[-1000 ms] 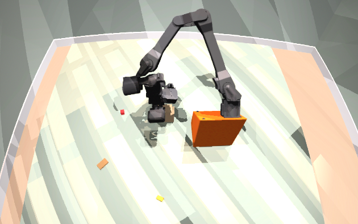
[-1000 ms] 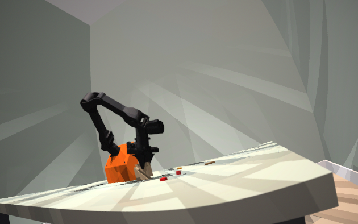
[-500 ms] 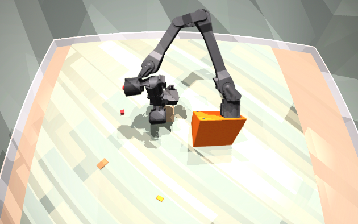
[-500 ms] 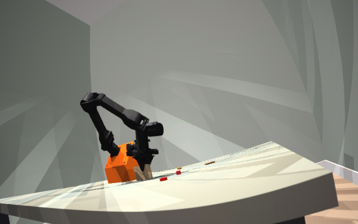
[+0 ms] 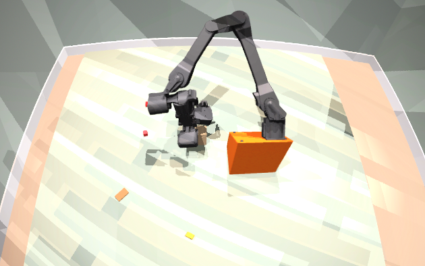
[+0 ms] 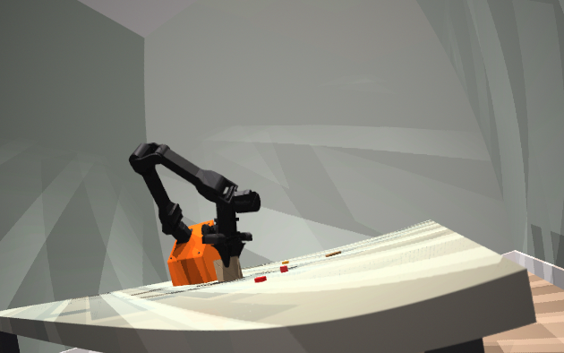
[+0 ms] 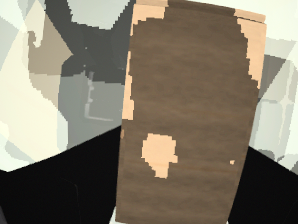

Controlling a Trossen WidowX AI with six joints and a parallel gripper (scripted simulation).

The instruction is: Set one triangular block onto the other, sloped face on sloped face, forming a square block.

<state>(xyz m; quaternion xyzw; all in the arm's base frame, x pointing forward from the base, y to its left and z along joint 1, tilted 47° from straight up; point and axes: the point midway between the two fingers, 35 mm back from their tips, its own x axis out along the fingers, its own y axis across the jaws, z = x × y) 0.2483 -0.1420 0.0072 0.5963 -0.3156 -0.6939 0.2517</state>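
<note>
Now: the tan triangular block 10 mm ahead of my gripper tip and 10 mm above it. The rest, counted from my gripper tip: small red cube: 180 mm ahead, 30 mm to the right, 30 mm below; small yellow piece: 20 mm ahead, 350 mm to the left, 40 mm below; small tan piece: 250 mm ahead, 220 mm to the left, 40 mm below.
</note>
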